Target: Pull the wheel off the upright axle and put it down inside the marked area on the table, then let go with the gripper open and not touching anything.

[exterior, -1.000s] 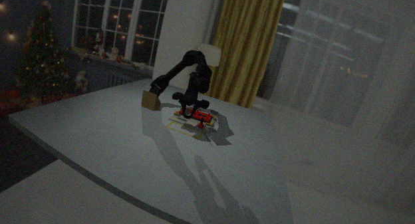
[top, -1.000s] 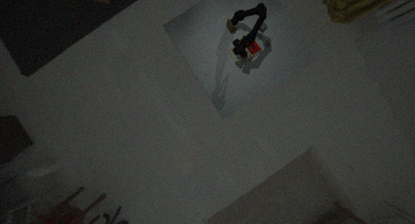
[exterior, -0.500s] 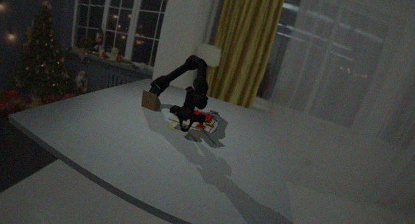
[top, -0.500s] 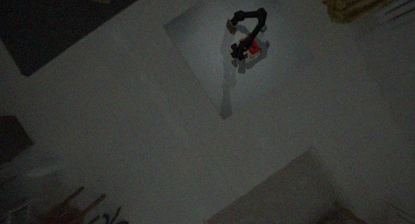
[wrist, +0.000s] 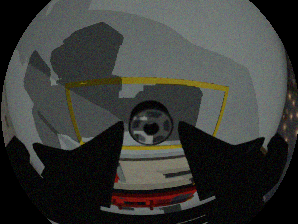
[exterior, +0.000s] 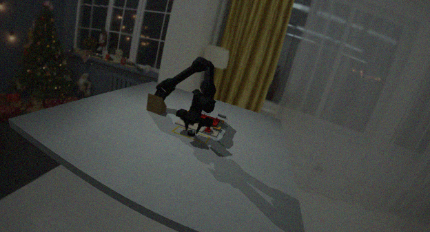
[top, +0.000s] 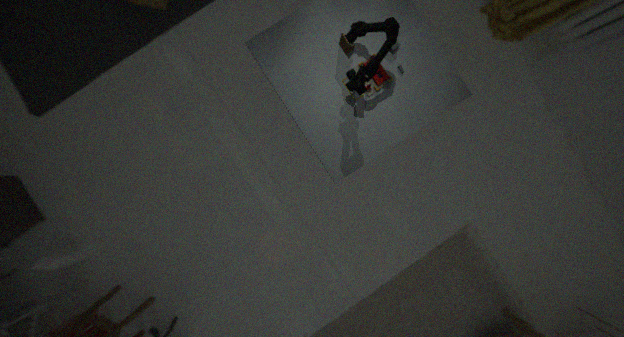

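Right now the wheel is right at my gripper tip.
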